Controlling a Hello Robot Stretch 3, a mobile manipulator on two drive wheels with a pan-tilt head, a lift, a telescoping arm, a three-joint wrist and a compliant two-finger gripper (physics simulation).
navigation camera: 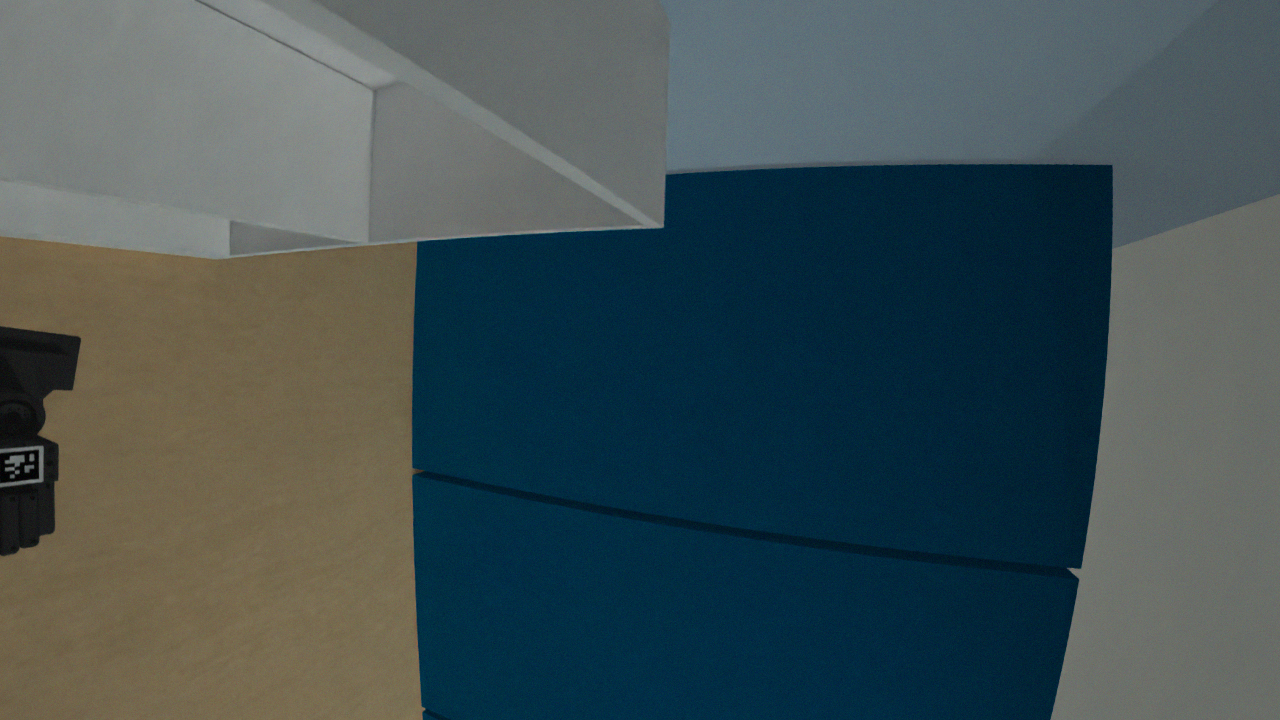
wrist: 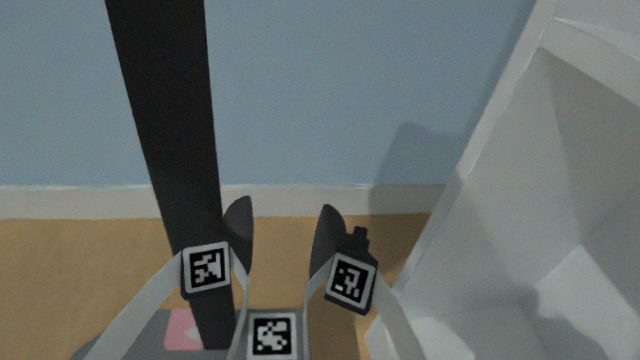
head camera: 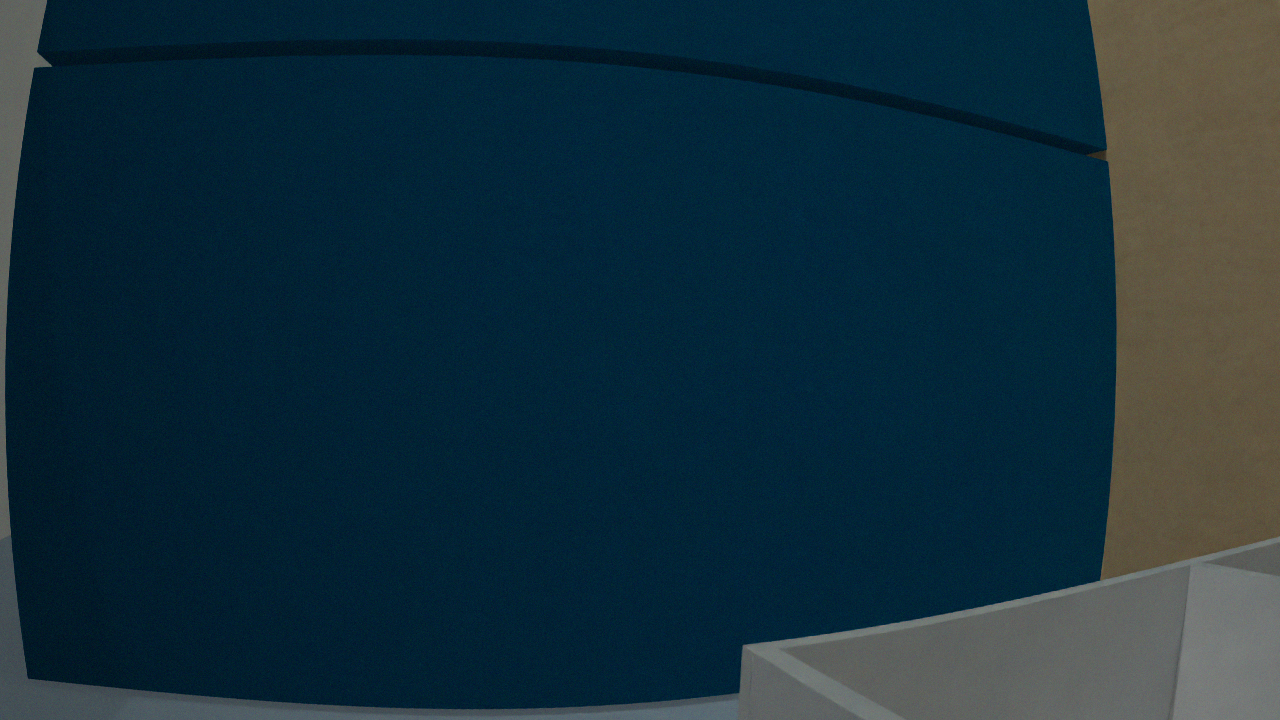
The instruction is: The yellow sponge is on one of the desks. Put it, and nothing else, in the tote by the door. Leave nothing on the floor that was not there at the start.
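Places are measured from the robot's base along level axes (x right, y back, z down), in metres.
Where they show: gripper, between the fingertips: (wrist: 285,225).
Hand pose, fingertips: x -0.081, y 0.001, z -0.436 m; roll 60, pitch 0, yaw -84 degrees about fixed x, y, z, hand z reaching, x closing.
Note:
After its pixels a point has its place.
My gripper (wrist: 285,225) @(x -0.081, y 0.001, z -0.436 m) is open in the wrist view, with both fingertips apart and tan floor and skirting board seen between them. It is beside a white shelf unit (wrist: 467,162) @(x -0.176, y -0.168, z -0.415 m), which stands to its right. The yellow sponge, the desks and the tote by the door do not show in these views. A dark part of my wrist with a marker shows at the left edge of the navigation view; the fingers do not show there.
The white shelf unit also shows in the head view (head camera: 756,685) @(x 0.578, y -0.253, z -1.060 m) and navigation view (navigation camera: 617,107) @(x 0.439, y -0.305, z -1.060 m). Large dark blue panels (head camera: 554,376) @(x 1.246, y -0.087, z -1.072 m) (navigation camera: 760,358) @(x 1.246, y -0.087, z -1.127 m) stand by it. A blue-grey wall (wrist: 310,100) @(x -0.491, y -0.057, z -0.298 m) (navigation camera: 895,89) @(x 0.880, y -0.557, z -1.380 m) is behind. My dark mast (wrist: 175,125) @(x -0.116, y 0.062, z -0.477 m) and base (wrist: 150,335) @(x -0.131, y 0.152, z -0.160 m) are at left in the wrist view.

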